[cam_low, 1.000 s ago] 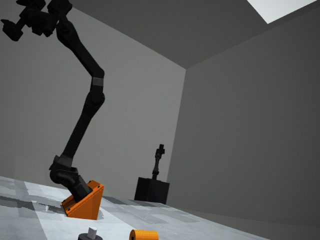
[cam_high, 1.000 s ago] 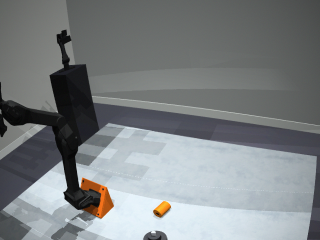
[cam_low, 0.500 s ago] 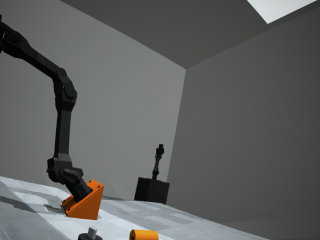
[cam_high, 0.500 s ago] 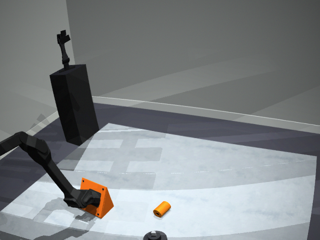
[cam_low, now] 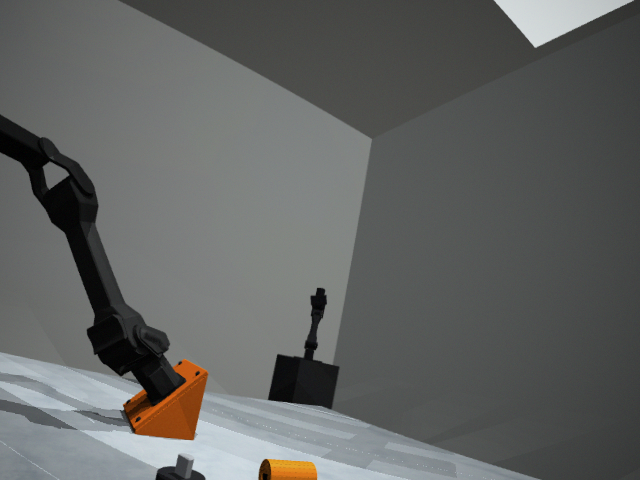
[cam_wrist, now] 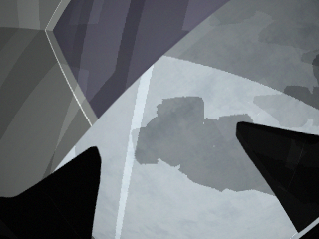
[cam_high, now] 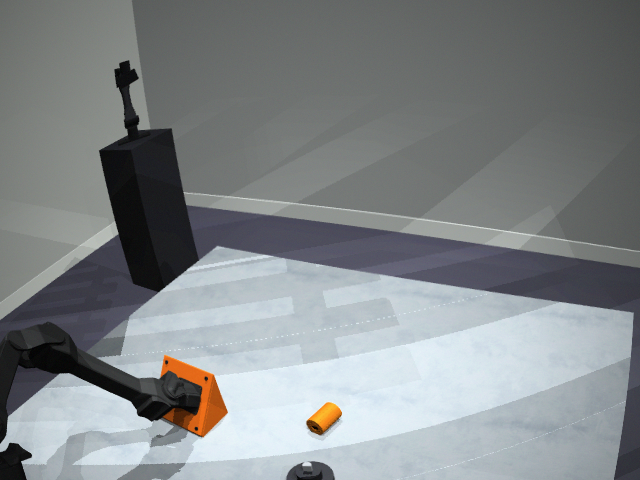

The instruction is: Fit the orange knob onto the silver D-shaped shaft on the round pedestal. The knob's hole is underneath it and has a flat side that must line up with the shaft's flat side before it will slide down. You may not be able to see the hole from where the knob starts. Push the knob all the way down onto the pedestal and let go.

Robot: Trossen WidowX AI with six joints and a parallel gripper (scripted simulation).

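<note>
The orange knob lies 660 mm to the left of my gripper tip, 150 mm below it and 50 mm ahead of it. From my gripper tip the other things lie so: round dark pedestal (490 mm to the left, 140 mm below, 110 mm ahead).
</note>
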